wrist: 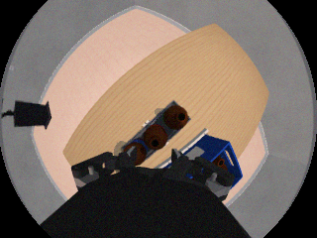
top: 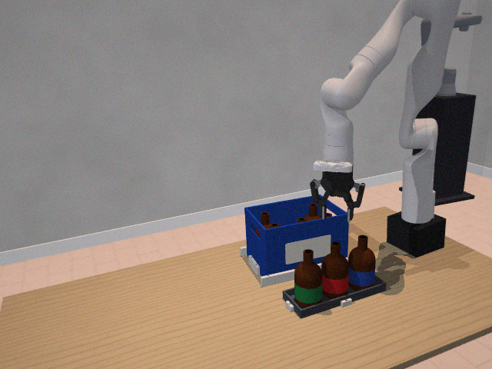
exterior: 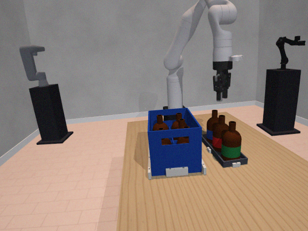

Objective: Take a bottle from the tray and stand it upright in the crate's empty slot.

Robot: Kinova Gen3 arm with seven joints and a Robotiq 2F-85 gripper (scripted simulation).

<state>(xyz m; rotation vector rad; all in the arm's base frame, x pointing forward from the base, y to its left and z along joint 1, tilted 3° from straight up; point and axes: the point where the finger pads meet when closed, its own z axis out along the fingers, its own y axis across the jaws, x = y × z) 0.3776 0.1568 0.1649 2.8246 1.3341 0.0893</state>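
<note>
The red-banded bottle lies 160 mm below my hand. The rest, counted from my hand: dark tray: 230 mm below; blue crate: 20 mm ahead, 220 mm to the right, 160 mm below.
</note>
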